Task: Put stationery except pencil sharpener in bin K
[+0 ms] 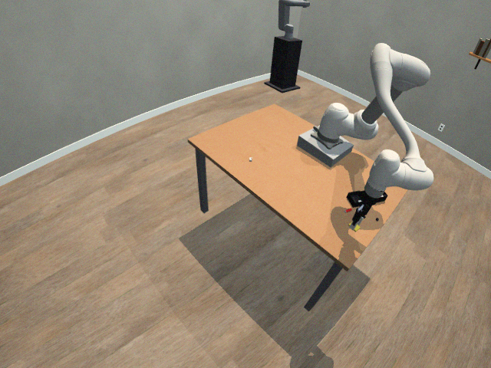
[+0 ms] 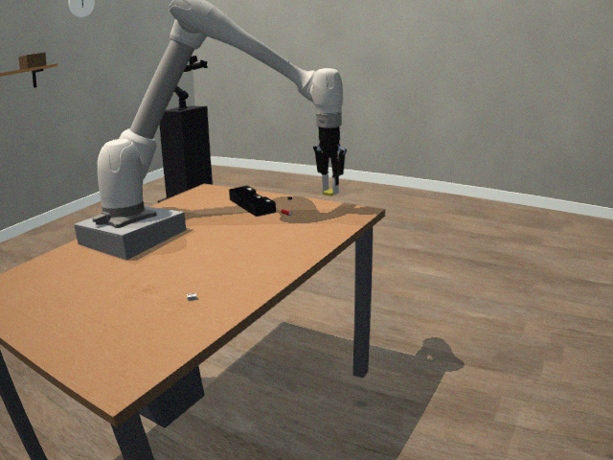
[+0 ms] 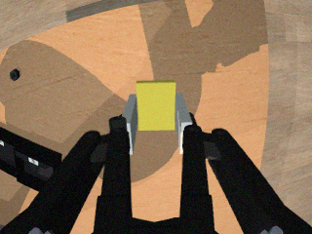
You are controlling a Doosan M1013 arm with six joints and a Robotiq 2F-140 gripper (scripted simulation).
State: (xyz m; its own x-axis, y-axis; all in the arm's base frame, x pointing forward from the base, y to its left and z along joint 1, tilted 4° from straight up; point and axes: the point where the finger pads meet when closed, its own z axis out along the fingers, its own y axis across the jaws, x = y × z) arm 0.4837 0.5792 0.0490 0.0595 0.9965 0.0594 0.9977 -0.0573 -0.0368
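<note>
My hand is 38 cm past the black-and-white eraser, 9 cm above it and 6 cm to the left of it. Also, from my hand: yellow pad (3 cm below); small red cylinder (12 cm behind, 11 cm to the right, 10 cm below); small black round thing (22 cm behind, 10 cm below, 5 cm to the left).
</note>
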